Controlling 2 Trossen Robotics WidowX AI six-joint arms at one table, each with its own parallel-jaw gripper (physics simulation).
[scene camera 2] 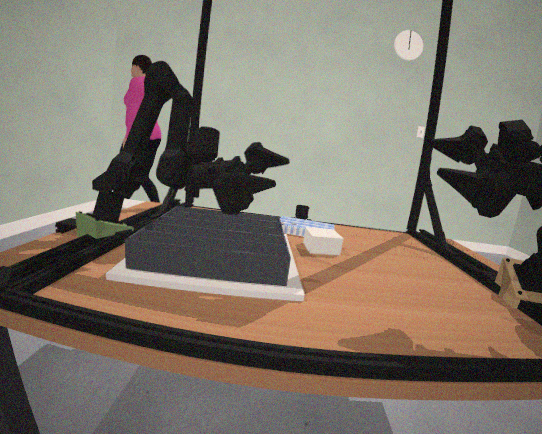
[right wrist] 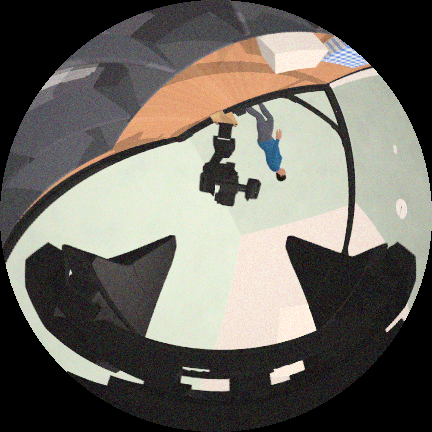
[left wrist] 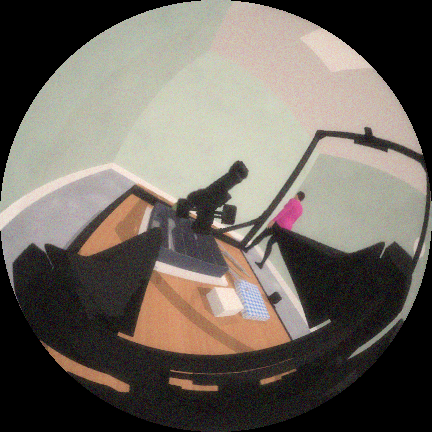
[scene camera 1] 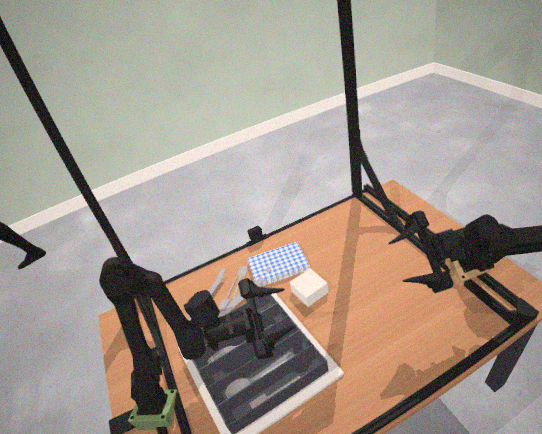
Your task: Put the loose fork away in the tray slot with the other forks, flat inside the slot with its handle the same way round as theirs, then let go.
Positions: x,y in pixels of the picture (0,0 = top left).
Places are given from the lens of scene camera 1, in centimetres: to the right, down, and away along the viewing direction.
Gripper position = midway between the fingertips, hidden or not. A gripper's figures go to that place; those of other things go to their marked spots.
my left gripper (scene camera 1: 396,261): 28, 10, 82
my right gripper (scene camera 1: 289,307): 4, 21, 85
white block (scene camera 1: 309,287): 11, 21, 108
dark cutlery tray (scene camera 1: 308,363): 10, 38, 92
